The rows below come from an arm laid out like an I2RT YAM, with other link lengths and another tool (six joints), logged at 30 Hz.
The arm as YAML. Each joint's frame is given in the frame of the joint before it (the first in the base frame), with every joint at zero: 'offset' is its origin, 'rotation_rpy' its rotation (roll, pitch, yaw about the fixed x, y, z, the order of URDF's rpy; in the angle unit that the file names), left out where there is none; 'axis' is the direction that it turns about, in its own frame. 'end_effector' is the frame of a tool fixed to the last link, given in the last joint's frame.
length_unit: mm
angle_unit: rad
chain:
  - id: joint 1
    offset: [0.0, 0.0, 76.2]
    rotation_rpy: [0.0, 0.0, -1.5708]
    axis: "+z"
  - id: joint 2
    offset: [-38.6, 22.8, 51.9]
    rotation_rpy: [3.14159, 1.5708, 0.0]
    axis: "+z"
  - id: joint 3
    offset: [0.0, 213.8, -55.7]
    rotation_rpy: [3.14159, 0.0, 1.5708]
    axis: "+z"
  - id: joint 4
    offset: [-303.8, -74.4, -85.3]
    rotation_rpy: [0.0, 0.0, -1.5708]
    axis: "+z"
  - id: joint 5
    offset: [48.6, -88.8, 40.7]
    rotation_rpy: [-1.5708, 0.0, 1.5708]
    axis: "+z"
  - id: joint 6
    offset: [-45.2, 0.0, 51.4]
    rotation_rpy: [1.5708, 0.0, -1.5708]
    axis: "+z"
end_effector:
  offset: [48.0, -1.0, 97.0]
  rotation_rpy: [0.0, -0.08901, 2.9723]
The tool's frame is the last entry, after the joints.
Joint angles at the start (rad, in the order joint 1, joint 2, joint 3, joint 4, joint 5, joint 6):
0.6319, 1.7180, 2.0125, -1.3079, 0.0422, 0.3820
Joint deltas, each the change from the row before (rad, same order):
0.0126, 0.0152, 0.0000, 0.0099, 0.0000, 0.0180
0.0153, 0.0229, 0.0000, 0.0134, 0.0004, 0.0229
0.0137, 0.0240, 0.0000, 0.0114, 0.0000, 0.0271
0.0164, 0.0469, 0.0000, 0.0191, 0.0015, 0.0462
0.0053, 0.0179, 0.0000, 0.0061, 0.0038, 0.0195
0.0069, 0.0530, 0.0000, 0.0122, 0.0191, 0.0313
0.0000, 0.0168, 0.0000, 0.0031, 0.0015, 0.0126
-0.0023, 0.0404, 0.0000, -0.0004, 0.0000, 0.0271
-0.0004, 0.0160, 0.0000, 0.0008, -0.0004, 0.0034
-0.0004, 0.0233, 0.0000, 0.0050, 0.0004, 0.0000
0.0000, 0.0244, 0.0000, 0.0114, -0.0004, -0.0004
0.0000, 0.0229, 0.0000, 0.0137, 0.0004, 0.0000
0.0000, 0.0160, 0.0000, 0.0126, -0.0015, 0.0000
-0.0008, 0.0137, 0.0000, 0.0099, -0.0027, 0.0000
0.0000, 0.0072, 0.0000, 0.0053, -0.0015, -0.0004
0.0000, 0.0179, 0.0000, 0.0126, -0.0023, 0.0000
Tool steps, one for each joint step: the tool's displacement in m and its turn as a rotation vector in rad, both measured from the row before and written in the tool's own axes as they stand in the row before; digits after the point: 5 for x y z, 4 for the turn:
0.00658, -0.00077, 0.00610, 0.0068, 0.0054, 0.0065
0.00824, -0.00131, 0.00934, 0.0113, 0.0052, 0.0085
0.00759, -0.00224, 0.00988, 0.0148, 0.0036, 0.0135
0.00990, -0.00446, 0.01972, 0.0305, -0.0018, 0.0281
0.00281, -0.00194, 0.00747, 0.0117, -0.0050, 0.0133
0.00270, -0.00482, 0.02217, 0.0340, -0.0292, 0.0199
0.00059, -0.00174, 0.00727, 0.0131, -0.0065, 0.0105
0.00006, -0.00576, 0.01746, 0.0394, -0.0169, 0.0230
0.00032, -0.00175, 0.00695, 0.0142, -0.0060, 0.0015
0.00072, -0.00153, 0.01017, 0.0163, -0.0080, -0.0023
0.00162, -0.00049, 0.01081, 0.0118, -0.0049, -0.0023
0.00167, 0.00009, 0.01022, 0.0081, -0.0041, -0.0014
0.00167, 0.00051, 0.00728, 0.0037, 0.0000, -0.0006
0.00114, 0.00025, 0.00633, 0.0045, 0.0007, 0.0001
0.00079, 0.00007, 0.00331, 0.0023, 0.0006, -0.0007
0.00167, 0.00002, 0.00820, 0.0057, -0.0001, -0.0008

